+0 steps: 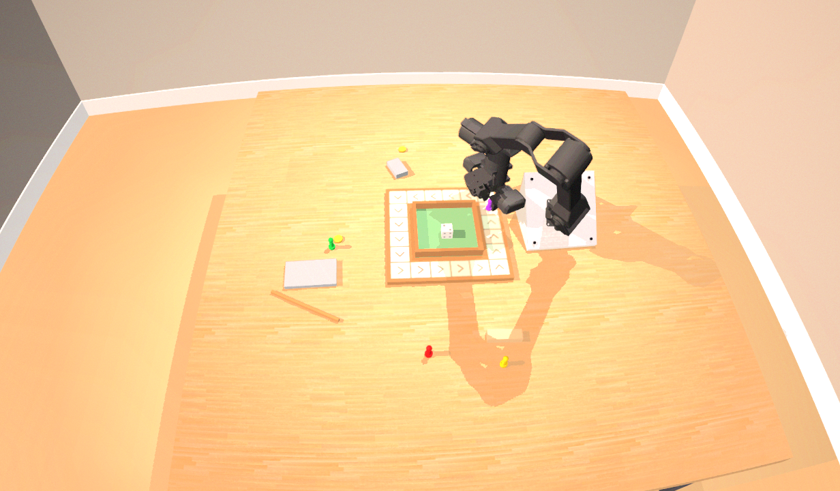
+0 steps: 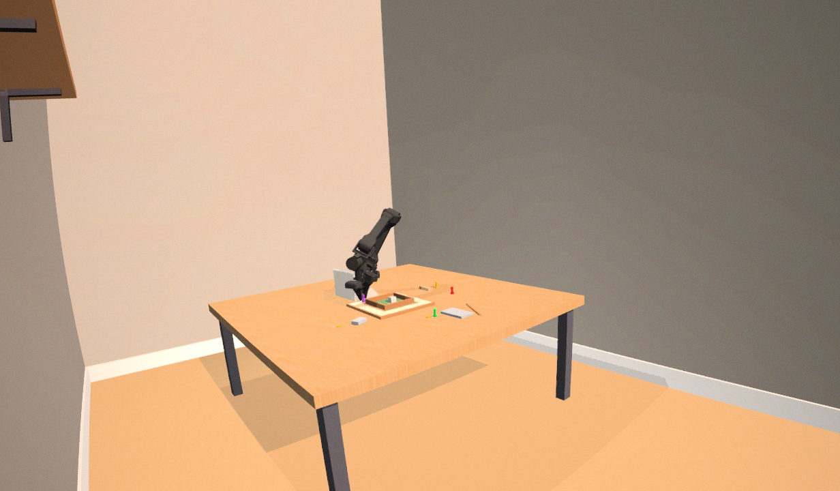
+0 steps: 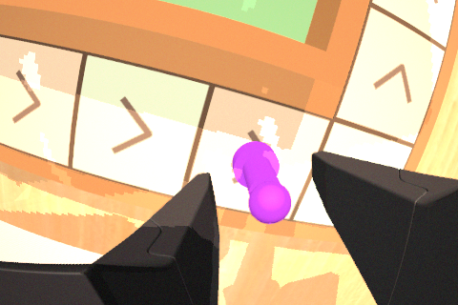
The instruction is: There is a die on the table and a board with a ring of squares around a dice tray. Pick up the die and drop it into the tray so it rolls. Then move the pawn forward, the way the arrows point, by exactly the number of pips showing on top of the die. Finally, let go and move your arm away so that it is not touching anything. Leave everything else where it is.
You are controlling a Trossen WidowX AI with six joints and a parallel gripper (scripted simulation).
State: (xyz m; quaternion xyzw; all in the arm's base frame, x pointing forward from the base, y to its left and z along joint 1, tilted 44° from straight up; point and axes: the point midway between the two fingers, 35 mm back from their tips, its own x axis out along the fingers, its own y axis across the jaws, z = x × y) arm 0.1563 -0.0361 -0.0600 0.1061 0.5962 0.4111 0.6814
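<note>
Now: gripper tip 11 cm short of the green dice tray, 7 cm to the right of it and 2 cm above it. Round my gripper tip: purple pawn 1 cm above; then white die 11 cm ahead, 8 cm to the left; then small grey block 23 cm ahead, 16 cm to the right, 1 cm below.
</note>
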